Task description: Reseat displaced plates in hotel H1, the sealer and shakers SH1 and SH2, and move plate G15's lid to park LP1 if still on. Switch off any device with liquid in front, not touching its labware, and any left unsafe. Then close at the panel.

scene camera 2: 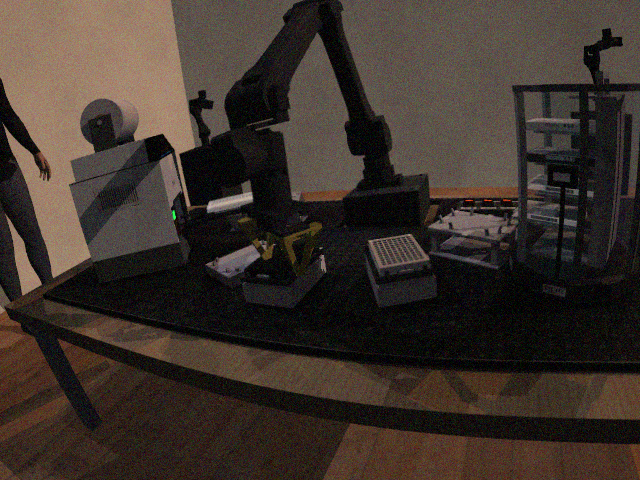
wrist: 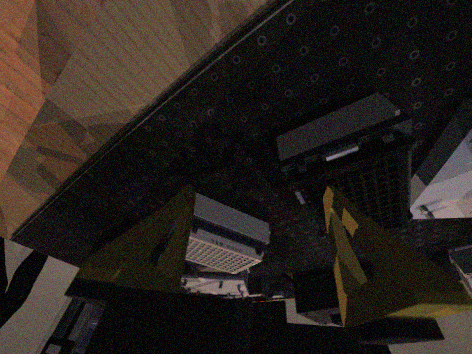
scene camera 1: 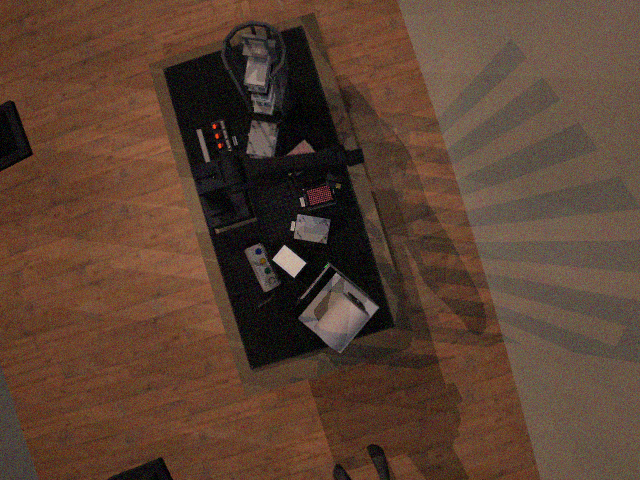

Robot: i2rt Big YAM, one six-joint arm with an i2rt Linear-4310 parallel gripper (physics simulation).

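Pixels of known places: gripper, fingertip midpoint: (scene camera 2: 283, 266) (wrist: 256, 190) (scene camera 1: 335, 176); arm's base, link origin: (scene camera 2: 381, 184) (scene camera 1: 222, 206).
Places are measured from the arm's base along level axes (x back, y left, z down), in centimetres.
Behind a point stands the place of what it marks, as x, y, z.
My gripper (scene camera 1: 314, 180) (scene camera 2: 283, 264) @[-53.4, -8.4, -1.3] (wrist: 256, 190) @[-53.4, -8.4, -1.3] is open and empty, its yellow fingers spread above a grey shaker (scene camera 2: 281, 291) @[-51.0, -10.9, 4.5] (wrist: 340, 132) @[-50.3, -14.9, 4.1] with a dark plate (scene camera 1: 319, 194) @[-43.5, -12.8, 1.2] (wrist: 375, 185) @[-45.9, -15.2, 1.1], whose wells look reddish from above. Another grey shaker (scene camera 2: 405, 290) @[-49.6, 9.7, 5.3] (wrist: 232, 215) @[-44.3, 3.3, 6.2] bears a white well plate (scene camera 2: 398, 253) @[-44.3, 8.3, 1.1] (wrist: 222, 253) @[-42.9, 6.0, 1.3]; whether it is fully seated is unclear. The hotel (scene camera 1: 283, 49) @[-51.1, 37.2, -25.4] (scene camera 2: 521, 180) @[-43.7, 29.8, -10.3] holds plates on several levels; their seating is unclear. The likely sealer (scene camera 1: 338, 312) @[-31.4, -55.8, -36.2] (scene camera 2: 124, 206) @[-39.7, -53.3, -10.8] shows a green light. The panel (scene camera 1: 262, 267) @[-5.3, -33.3, 1.2] has coloured buttons. Plate names and the lid are not readable.
A pegged stand (scene camera 1: 262, 138) @[-29.5, 22.8, 2.0] (scene camera 2: 473, 224) @[-29.5, 22.7, 2.0] is beside the hotel. A low pegged nest (scene camera 1: 311, 228) @[-33.6, -25.6, 5.6] (scene camera 2: 232, 266) @[-38.5, -27.3, 5.6] lies between the gripper's shaker and the sealer. A strip with red lights (scene camera 1: 217, 135) @[-10.1, 33.8, 3.2] (scene camera 2: 485, 201) @[-11.3, 27.7, 2.8] is near the far edge. A white flat piece (scene camera 1: 289, 260) @[-19.0, -35.3, -4.0] lies beside the panel.
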